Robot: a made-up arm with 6 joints. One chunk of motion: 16 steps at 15 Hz.
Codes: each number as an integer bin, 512 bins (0 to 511) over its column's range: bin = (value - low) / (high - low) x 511, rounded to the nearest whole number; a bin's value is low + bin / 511 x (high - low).
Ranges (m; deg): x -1.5..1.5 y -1.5..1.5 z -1.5..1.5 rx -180..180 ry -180..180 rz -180..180
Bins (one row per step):
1: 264 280 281 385 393 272
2: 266 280 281 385 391 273
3: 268 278 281 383 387 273
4: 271 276 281 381 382 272
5: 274 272 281 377 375 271
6: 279 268 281 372 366 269
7: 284 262 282 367 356 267
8: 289 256 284 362 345 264
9: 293 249 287 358 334 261
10: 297 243 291 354 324 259
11: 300 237 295 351 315 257
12: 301 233 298 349 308 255
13: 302 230 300 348 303 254
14: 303 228 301 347 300 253
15: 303 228 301 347 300 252
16: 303 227 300 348 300 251
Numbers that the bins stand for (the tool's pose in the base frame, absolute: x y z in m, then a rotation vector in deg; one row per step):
1: 0.0499 0.1438 0.1497 91.23 96.87 11.62
2: 0.0616 0.1438 0.1497 91.23 95.46 12.33
3: 0.0734 0.1321 0.1497 89.82 92.64 12.33
4: 0.0910 0.1204 0.1497 88.41 89.12 11.62
5: 0.1086 0.0969 0.1497 85.60 84.19 10.92
6: 0.1380 0.0734 0.1497 82.07 77.85 9.51
7: 0.1673 0.0382 0.1556 78.55 70.80 8.10
8: 0.1967 0.0029 0.1673 75.03 63.05 5.99
9: 0.2202 -0.0382 0.1849 72.21 55.30 3.87
10: 0.2436 -0.0734 0.2084 69.39 48.26 2.47
11: 0.2613 -0.1086 0.2319 67.28 41.92 1.06
12: 0.2671 -0.1321 0.2495 65.87 36.99 -0.35
13: 0.2730 -0.1497 0.2613 65.17 33.46 -1.06
14: 0.2789 -0.1614 0.2671 64.46 31.35 -1.76
15: 0.2789 -0.1614 0.2671 64.46 31.35 -2.47
16: 0.2789 -0.1673 0.2613 65.17 31.35 -3.17

